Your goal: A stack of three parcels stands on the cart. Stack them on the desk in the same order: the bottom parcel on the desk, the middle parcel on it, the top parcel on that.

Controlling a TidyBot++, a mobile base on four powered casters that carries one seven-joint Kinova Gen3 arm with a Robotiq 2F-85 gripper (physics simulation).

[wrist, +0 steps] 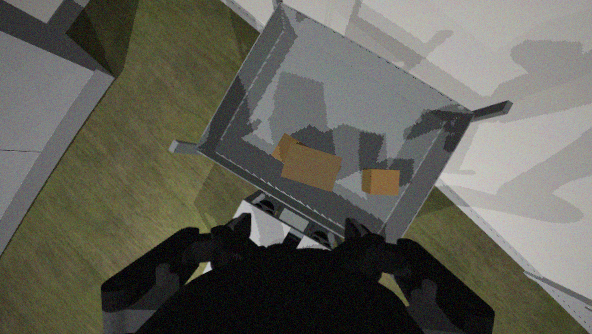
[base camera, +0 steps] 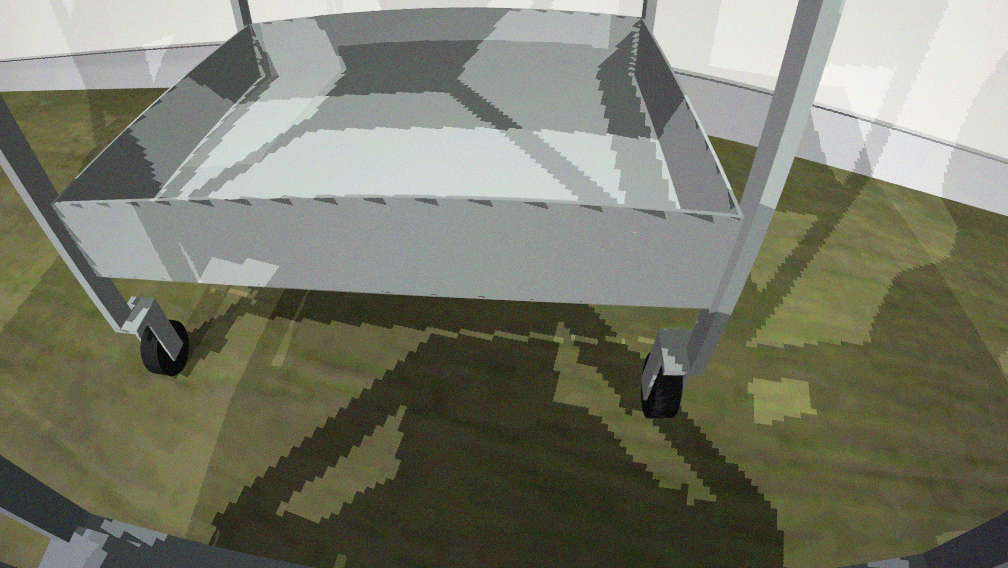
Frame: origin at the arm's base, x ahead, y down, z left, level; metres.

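Seen in the pictures: gripper, fingertip midpoint: [wrist: 297, 225].
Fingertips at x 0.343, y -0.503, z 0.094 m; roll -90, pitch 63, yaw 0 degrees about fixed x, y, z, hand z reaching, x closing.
Note:
Offsets run from my fingertips to a thing's top centre.
The cart [base camera: 423, 246] [wrist: 350, 75] is a grey tray on legs. In the wrist view a large brown parcel {dz +0.008, dx +0.053, dy +0.135 m} [wrist: 311, 167] lies in the cart's upper tray near the side facing the robot. A second parcel {dz +0.020, dx +0.059, dy +0.185 m} [wrist: 285, 147] is mostly hidden by it; whether they touch or one rests on the other I cannot tell. A small orange-brown parcel {dz -0.136, dx +0.099, dy +0.187 m} [wrist: 382, 182] lies apart to the right, near the tray's right wall. My gripper [wrist: 297, 225] is open and empty, above the robot base and the tray's near edge. A light grey surface at the left, likely the desk [wrist: 45, 100], shows partly.
The cart's side walls stand up around the parcels. Cart posts stick out at the left [wrist: 184, 147] and right [wrist: 492, 110]. The white robot base [wrist: 267, 226] shows below the near tray edge. Casters [base camera: 661, 388] [base camera: 164, 347] stand on the floor; a pale wall rises behind the cart.

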